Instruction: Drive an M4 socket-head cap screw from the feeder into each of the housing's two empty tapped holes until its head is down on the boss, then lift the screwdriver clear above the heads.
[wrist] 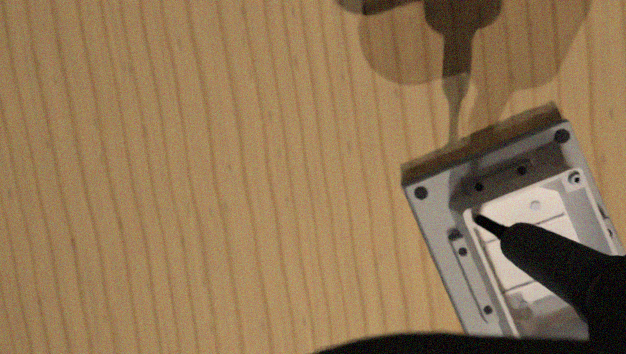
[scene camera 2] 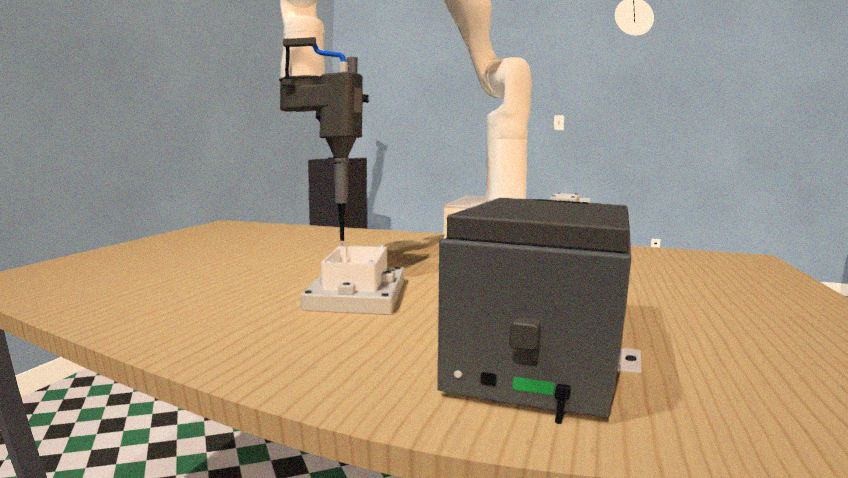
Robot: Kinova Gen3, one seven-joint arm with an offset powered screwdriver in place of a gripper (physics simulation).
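My gripper, a dark powered screwdriver (scene camera 2: pixel 342 239) (wrist: pixel 478 220), points straight down with its thin bit tip at a corner of the housing. A small pale stub shows under the tip in the scene view; I cannot tell whether it is a screw. The white open-topped housing (scene camera 2: pixel 353 277) (wrist: pixel 537 199) sits on a grey fixture plate (scene camera 2: pixel 347 304) (wrist: pixel 434 220). Another corner boss (wrist: pixel 575 178) shows a dark centre in the wrist view; whether this is an empty hole or a screw head is unclear. The boss under the bit is hidden by the bit.
A large dark box, seemingly the feeder (scene camera 2: pixel 528 290), stands near the table's front edge, right of the housing. A small grey tab (scene camera 2: pixel 630 368) sticks out at its right side. The wooden table (scene camera 2: pixel 195 285) (wrist: pixel 200 175) carries them. The arm's pale links (scene camera 2: pixel 507 130) rise behind.
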